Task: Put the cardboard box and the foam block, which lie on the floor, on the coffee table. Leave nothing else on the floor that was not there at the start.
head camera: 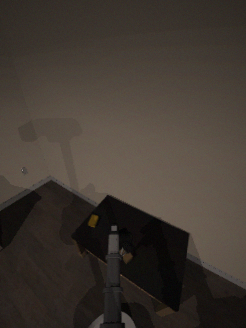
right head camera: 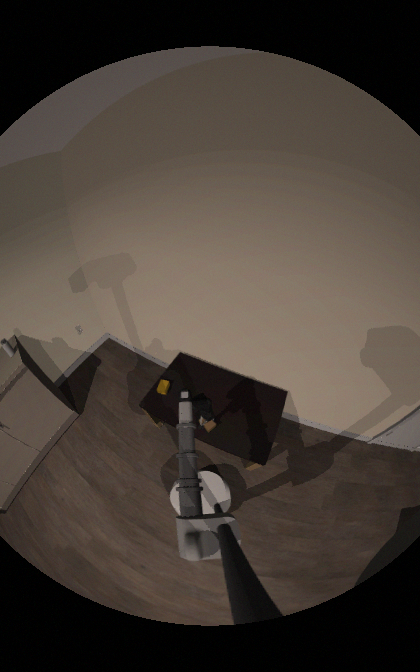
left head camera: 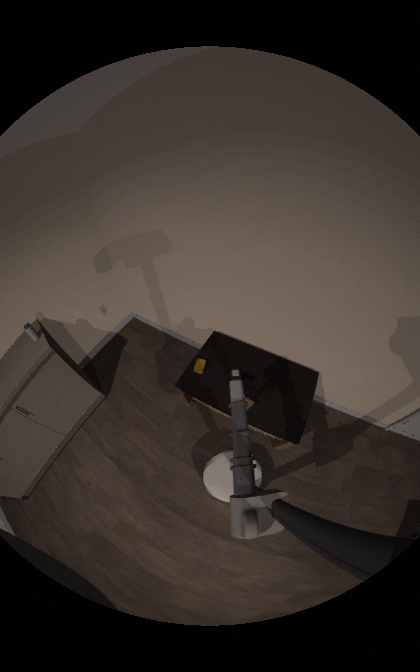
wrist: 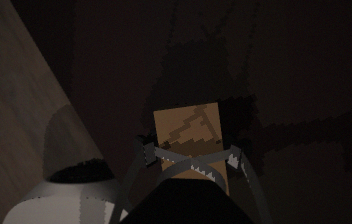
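Where they show: gripper, between the fingertips: (head camera: 125,256) (wrist: 191,142); robot's base, origin of its link: (left head camera: 231,474).
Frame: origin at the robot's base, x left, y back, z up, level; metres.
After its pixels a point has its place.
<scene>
The cardboard box (head camera: 128,257) {x -0.108, y -0.443, z 0.472 m} (right head camera: 210,425) (wrist: 190,125) {x -0.076, y -0.492, z 0.472 m} is a tan block between the two fingers of my gripper (wrist: 191,142) {x -0.091, y -0.468, z 0.423 m}. The gripper is shut on it and holds it over the dark top of the coffee table (head camera: 172,250) {x -0.476, y -0.496, z 0.422 m} (left head camera: 305,390) {x -0.527, y -0.500, z 0.422 m} (right head camera: 272,410) (wrist: 300,60) {x -0.150, y -0.606, z 0.422 m}, near the long edge on the robot's side. How high the box is above the top is hard to tell. The yellow foam block (head camera: 93,220) {x 0.189, y -0.743, z 0.467 m} (left head camera: 200,366) {x 0.184, y -0.731, z 0.467 m} (right head camera: 163,386) lies on the table top near its left end. In the left head camera view the arm partly hides the gripper and the box.
The robot's white round base (left head camera: 217,477) {x 0.103, y 0.005, z 0.187 m} (right head camera: 220,490) (wrist: 60,205) {x 0.087, y -0.117, z 0.186 m} stands on the floor close to the table's near long edge. A wall runs behind the table's far side. A cabinet (left head camera: 55,400) {x 1.364, y -0.390, z 0.490 m} (right head camera: 40,415) stands at the left, with a small cylinder (left head camera: 32,331) {x 1.377, y -0.712, z 0.962 m} (right head camera: 7,347) on top.
</scene>
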